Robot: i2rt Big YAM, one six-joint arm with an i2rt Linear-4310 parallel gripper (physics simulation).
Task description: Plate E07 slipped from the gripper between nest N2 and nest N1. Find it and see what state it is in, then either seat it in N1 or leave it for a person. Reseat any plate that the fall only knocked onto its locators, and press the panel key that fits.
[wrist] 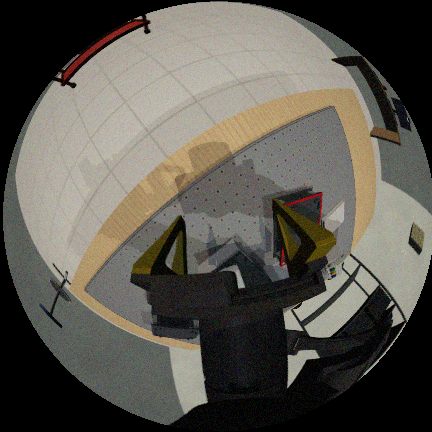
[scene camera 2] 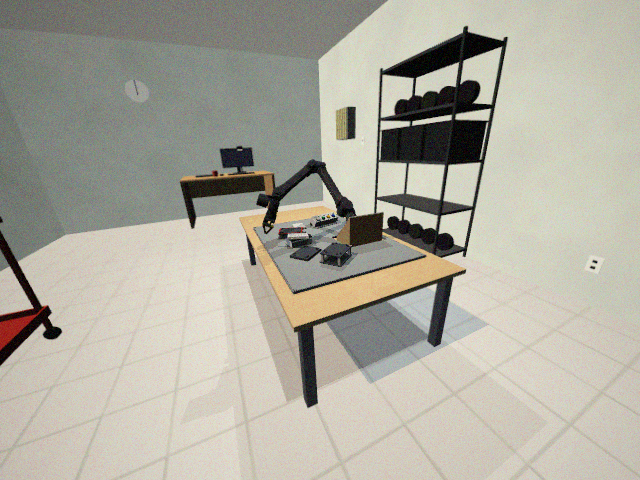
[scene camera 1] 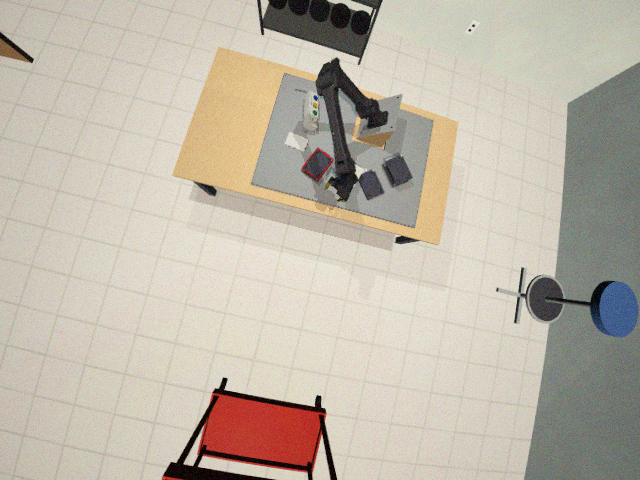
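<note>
My gripper is open and empty, above the mat's front part. A red-rimmed dark unit stands beside it. A pale, white-topped plate sits over a low support in scene camera 2; the gripper mostly hides it in the wrist view and scene camera 1. A dark flat piece lies beside it. A dark plate stands on short posts at the end. The key panel has coloured keys. No nest or plate labels are readable.
A wooden-sided upright board stands near the arm's base. A white card lies near the panel. The grey mat covers part of the wooden table. A black shelf rack stands behind.
</note>
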